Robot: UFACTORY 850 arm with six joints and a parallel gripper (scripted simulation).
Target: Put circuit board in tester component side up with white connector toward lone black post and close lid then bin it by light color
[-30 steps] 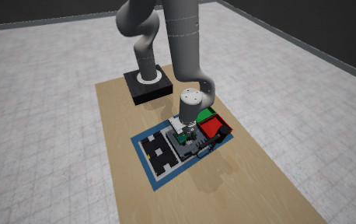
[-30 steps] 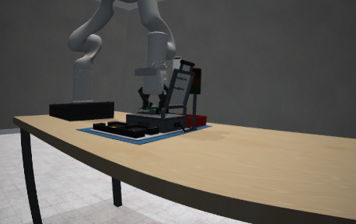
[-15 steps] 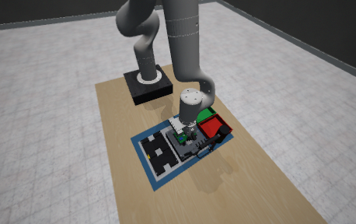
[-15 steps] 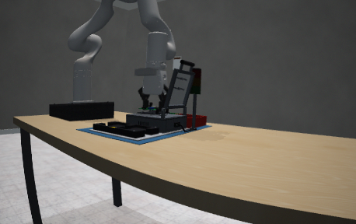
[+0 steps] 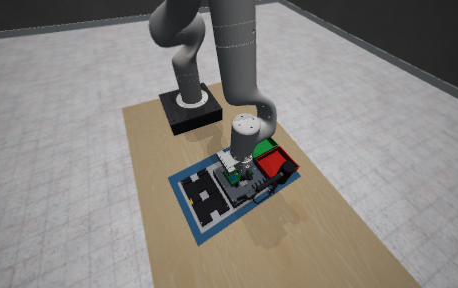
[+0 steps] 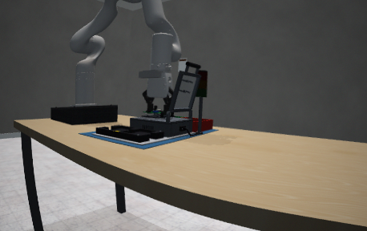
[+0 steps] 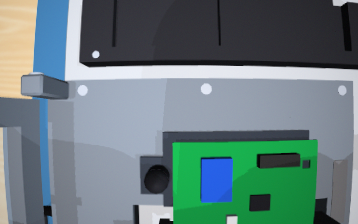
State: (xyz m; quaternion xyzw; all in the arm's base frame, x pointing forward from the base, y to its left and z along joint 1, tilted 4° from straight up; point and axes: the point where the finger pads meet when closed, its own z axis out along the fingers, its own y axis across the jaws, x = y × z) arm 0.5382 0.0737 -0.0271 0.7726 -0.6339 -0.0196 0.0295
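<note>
My hand is right at the green circuit board. The rest, counted from my hand: green bin (180 mm to the left, 140 mm behind, 70 mm below); then red bin (210 mm to the left, 70 mm below, 10 mm ahead); then tester lid (120 mm ahead, 90 mm above, 20 mm to the left).
</note>
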